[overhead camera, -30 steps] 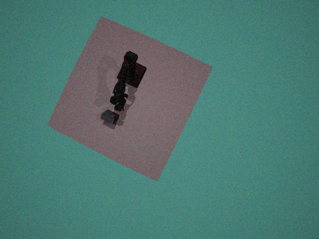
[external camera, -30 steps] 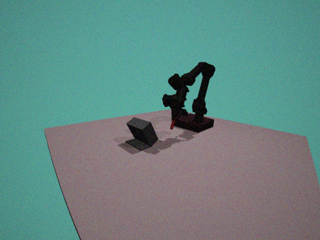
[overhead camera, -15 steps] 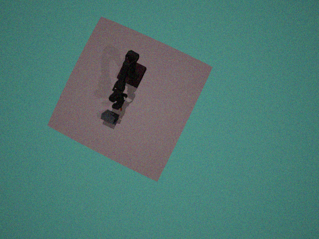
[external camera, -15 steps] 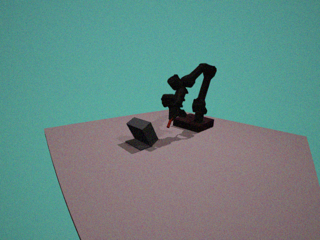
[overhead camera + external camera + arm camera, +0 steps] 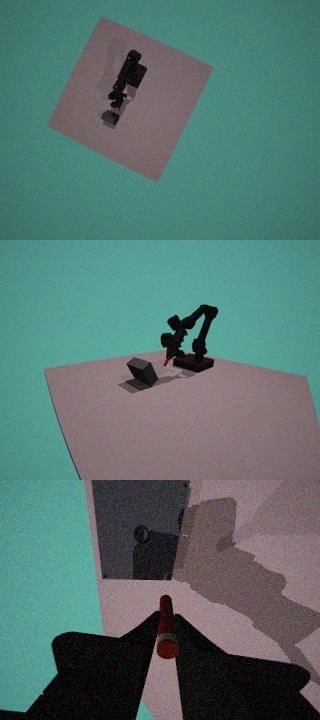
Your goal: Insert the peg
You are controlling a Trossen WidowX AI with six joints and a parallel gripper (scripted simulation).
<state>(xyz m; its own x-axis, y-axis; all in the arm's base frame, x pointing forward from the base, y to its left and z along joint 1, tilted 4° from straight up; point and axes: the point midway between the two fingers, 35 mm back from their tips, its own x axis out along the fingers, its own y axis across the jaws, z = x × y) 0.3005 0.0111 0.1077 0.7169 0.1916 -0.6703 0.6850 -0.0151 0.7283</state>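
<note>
My gripper tip is now 13 cm short of the sloped panel, 6 cm above it and 5 cm to the left of it. From my gripper tip the other things lie so: red peg (1 cm behind, 1 cm above).
</note>
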